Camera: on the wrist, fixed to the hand. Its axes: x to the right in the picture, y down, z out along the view.
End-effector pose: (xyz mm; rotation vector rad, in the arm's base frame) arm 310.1 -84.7 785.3 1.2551 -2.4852 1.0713
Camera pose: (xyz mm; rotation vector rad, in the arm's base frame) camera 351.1 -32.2 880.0 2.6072 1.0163 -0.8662
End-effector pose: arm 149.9 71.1 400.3 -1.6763 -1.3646 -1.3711
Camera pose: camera 60.4 -2.2 402.7 -0.6523 1.3935 0.2404
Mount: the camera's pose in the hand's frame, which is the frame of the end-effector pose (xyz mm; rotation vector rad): -18.8 -60.3 -97.0 0.2964 1.0127 2.9332
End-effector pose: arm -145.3 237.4 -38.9 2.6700 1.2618 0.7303
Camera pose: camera -242.6 251.8 22.1 -0.8119 1.9367 -0.7319
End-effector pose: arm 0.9 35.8 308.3 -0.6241 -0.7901 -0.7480
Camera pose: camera -17.1 -63.8 252.2 -0.3909 1.2161 1.6974
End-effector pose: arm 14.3 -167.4 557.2 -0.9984 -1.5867 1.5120
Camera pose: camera 106.0 -142.0 623.1 1.9534 -1.3964 -0.7318
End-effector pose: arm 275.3 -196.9 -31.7 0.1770 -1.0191 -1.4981
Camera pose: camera 298.0 -235.9 -138.3 -0.3175 0.1307 1.3879
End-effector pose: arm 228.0 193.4 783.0 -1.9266 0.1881 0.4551
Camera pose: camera 253.0 126.7 874.3 -0.1582 -2.8029 -0.7115
